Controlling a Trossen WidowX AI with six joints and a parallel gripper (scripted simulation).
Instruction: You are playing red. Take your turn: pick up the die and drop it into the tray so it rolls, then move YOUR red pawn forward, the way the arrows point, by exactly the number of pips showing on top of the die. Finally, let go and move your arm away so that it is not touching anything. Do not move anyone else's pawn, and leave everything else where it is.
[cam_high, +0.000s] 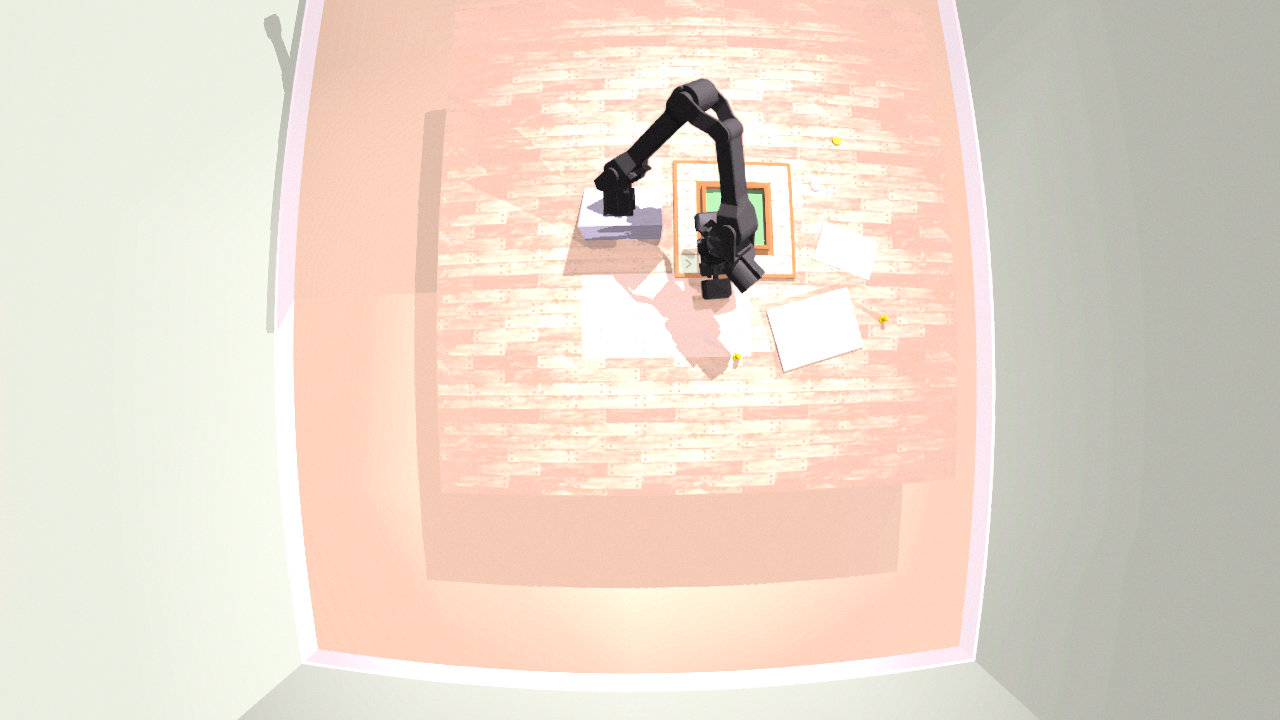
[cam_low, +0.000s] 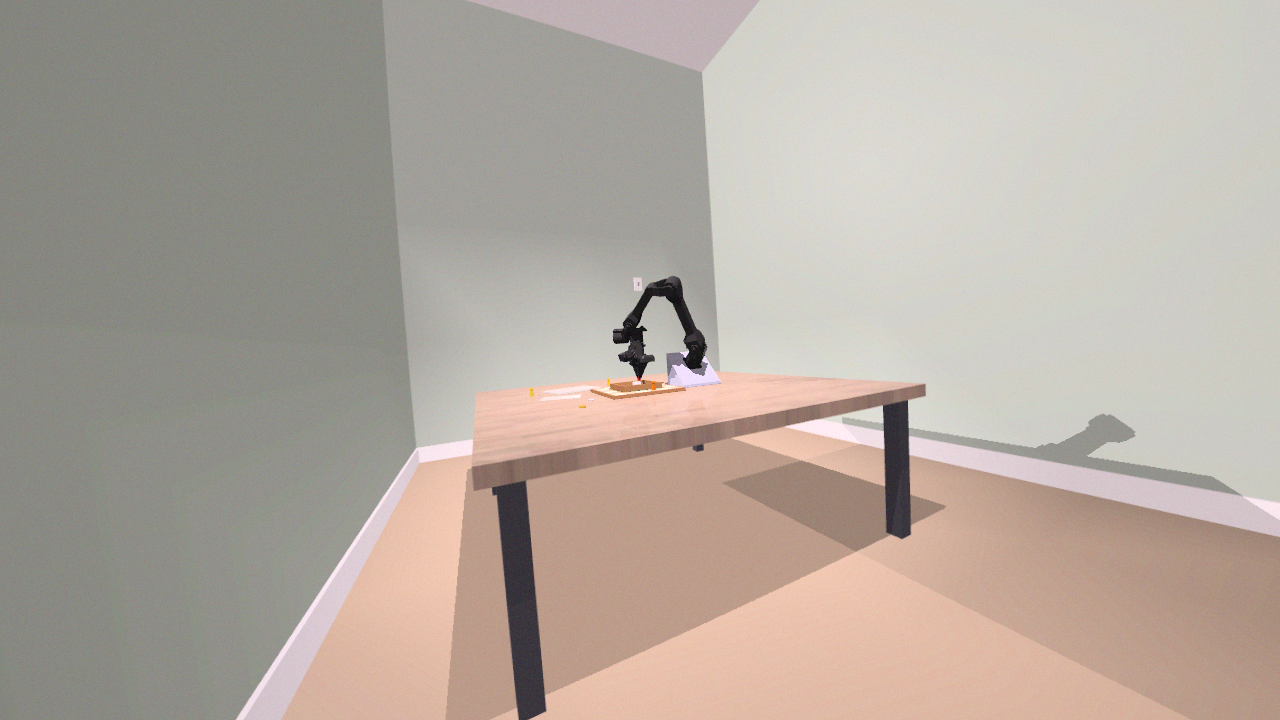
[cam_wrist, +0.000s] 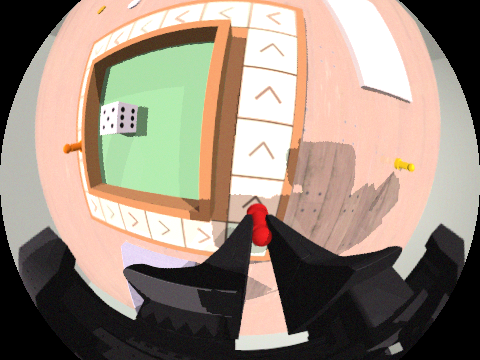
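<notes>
Now: the white die 13 cm to the left of my gripper tip, 7 cm ahead of it and 1 cm below it. Also, from my gripper tip: red pawn (1 cm above); orange pawn (22 cm to the left, 5 cm ahead, 1 cm below).
</notes>
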